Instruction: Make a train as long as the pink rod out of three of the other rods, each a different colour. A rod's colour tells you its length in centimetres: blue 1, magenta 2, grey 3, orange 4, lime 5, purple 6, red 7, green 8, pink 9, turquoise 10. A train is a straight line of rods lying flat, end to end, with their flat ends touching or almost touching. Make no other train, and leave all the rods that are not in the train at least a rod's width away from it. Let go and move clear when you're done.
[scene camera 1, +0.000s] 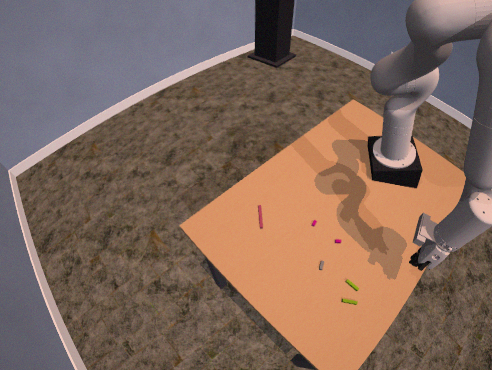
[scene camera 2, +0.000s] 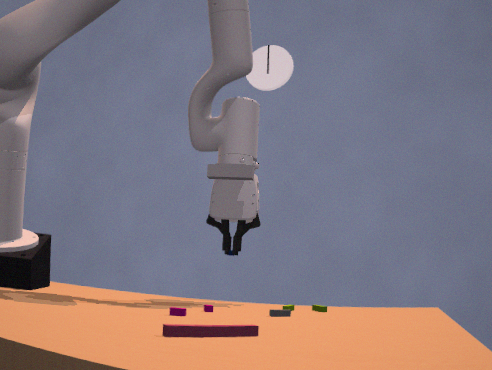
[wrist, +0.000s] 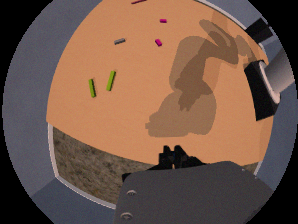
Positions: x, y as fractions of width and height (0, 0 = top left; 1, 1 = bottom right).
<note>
In view: the gripper (scene camera 2: 0.47, 0.69) and a pink rod (scene camera 2: 0.34, 0.89).
The gripper is seen too in scene camera 1 (scene camera 1: 0.84, 0.71) and in the wrist view (wrist: 0.57, 0.69).
</note>
